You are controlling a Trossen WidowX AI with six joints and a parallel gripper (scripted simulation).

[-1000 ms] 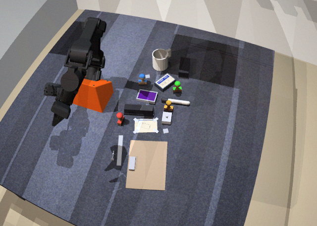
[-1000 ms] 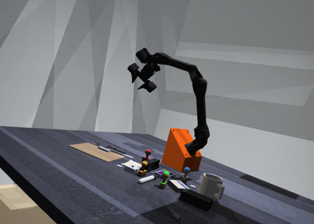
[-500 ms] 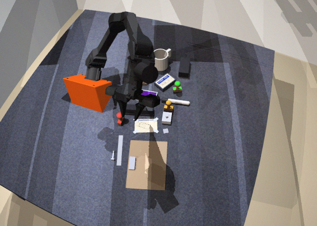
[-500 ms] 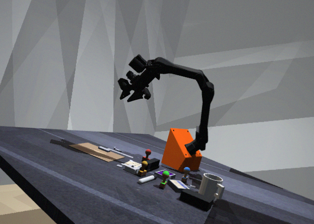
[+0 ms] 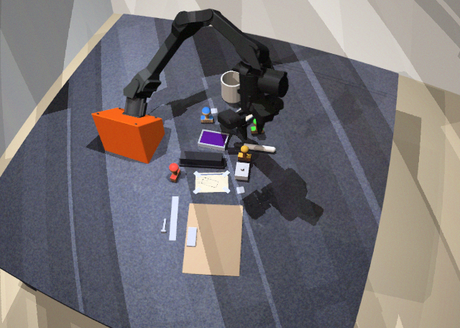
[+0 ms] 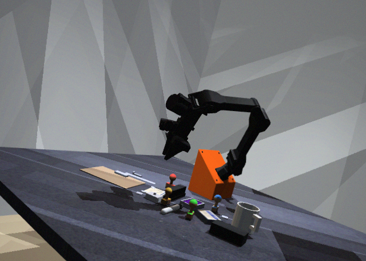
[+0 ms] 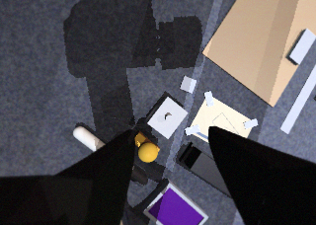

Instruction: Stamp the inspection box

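Right now the green-knobbed stamp is 15 cm to the left of my gripper tip, 15 cm below it and 1 cm behind it. From my gripper tip the other things lie so: yellow-knobbed stamp: 15 cm below, 4 cm to the left, 3 cm behind; card: 17 cm below, 11 cm behind, 7 cm to the right; white tube: 16 cm below, 8 cm to the left, 2 cm behind.
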